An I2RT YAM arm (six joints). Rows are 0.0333 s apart.
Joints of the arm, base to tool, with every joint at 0 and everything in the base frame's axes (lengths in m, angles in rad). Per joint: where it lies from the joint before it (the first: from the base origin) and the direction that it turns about. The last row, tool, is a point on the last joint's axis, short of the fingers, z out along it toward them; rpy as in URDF.
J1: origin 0 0 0.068 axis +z
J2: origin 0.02 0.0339 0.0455 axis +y
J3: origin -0.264 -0.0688 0 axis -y
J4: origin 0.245 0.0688 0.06 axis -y
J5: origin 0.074 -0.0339 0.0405 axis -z
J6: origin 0.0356 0 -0.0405 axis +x
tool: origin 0 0 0 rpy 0 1.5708 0
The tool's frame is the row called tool.
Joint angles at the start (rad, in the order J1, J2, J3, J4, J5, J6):
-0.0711, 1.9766, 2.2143, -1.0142, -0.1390, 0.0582
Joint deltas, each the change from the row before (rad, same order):
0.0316, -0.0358, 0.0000, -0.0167, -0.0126, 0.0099
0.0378, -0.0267, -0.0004, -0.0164, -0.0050, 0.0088
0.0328, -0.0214, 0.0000, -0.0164, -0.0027, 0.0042
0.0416, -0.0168, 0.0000, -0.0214, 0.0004, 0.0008
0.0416, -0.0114, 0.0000, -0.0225, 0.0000, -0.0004
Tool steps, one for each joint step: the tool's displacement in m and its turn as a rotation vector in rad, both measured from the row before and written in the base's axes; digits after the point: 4 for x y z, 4 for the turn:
-0.0110, 0.0144, 0.0131, 0.0148, -0.0185, 0.0339
-0.0091, 0.0159, 0.0090, 0.0096, -0.0087, 0.0355
-0.0082, 0.0131, 0.0069, 0.0049, -0.0043, 0.0320
-0.0079, 0.0160, 0.0046, 0.0001, 0.0047, 0.0408
-0.0070, 0.0156, 0.0024, -0.0013, 0.0110, 0.0419

